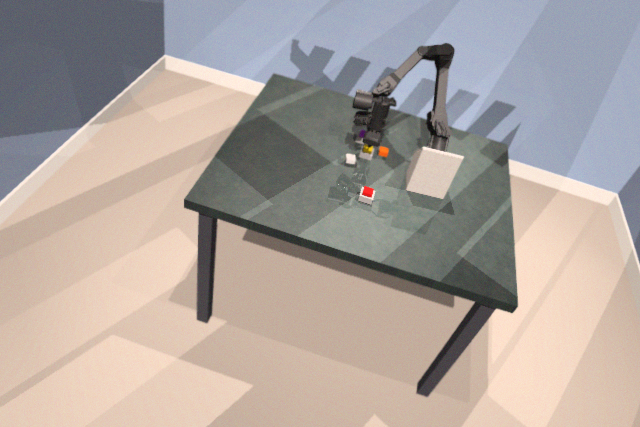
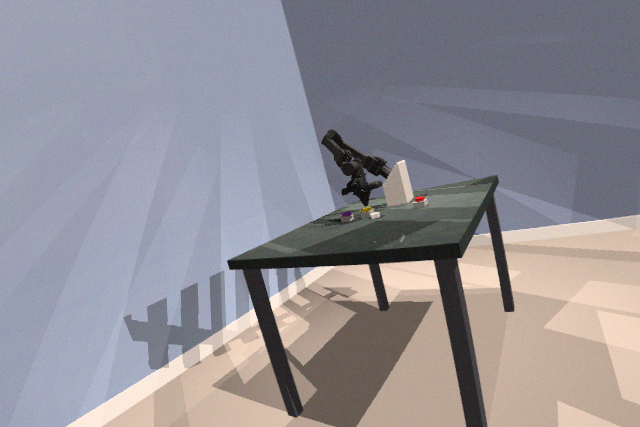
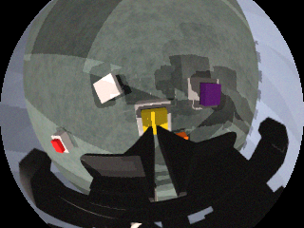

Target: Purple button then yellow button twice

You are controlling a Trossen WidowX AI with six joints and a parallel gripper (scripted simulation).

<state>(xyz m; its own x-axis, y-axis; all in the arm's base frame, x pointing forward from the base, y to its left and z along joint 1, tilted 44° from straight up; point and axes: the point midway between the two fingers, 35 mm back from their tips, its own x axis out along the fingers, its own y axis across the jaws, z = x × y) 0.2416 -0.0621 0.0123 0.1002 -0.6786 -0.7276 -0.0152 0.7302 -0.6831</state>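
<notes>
Right now my gripper tip is 20 mm above the yellow button. Round my gripper tip: orange block: 60 mm behind, 50 mm to the right, 40 mm below; purple button: 90 mm to the right, 40 mm ahead, 20 mm below; white block: 60 mm to the left, 50 mm ahead, 40 mm below.
</notes>
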